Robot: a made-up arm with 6 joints.
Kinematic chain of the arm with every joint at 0, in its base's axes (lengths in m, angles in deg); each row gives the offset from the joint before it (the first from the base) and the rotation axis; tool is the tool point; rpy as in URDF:
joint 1: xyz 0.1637 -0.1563 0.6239 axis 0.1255 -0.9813 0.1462
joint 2: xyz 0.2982 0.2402 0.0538 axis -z
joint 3: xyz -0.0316 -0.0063 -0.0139 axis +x
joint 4: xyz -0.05 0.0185 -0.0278 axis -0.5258 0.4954 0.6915
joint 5: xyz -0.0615 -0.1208 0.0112 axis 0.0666 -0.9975 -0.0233
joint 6: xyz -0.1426 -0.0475 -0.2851 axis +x
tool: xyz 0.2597 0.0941 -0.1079 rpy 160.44 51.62 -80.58
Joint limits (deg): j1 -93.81..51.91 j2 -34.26..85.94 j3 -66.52..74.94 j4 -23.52..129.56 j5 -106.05..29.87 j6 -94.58..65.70
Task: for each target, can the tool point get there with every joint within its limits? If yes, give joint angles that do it. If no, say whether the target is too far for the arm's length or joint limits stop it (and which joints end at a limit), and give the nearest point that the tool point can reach.
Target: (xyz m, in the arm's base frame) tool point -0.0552 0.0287 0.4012
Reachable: yes | joints -65.41 74.66 48.23 102.39 -25.43 3.45
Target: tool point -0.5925 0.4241 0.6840
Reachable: no: joint limits stop it (at a limit: joint 1, joint 3, joint 5) | nearest point -0.2662 0.3151 0.7358 | short by 0.348 m
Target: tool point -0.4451 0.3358 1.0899
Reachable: no: joint limits stop it (at a limit: joint 1, joint 5) | nearest point -0.2442 0.2873 1.0163 | short by 0.219 m
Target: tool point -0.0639 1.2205 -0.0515
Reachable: no: too far | nearest point 0.0635 0.5895 0.1132 | short by 0.664 m
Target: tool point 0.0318 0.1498 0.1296
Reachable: yes | joints -80.85 55.39 58.33 51.80 -0.83 45.60
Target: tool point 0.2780 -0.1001 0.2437
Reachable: yes | joints 9.16 -6.47 20.71 23.22 -31.00 -43.30
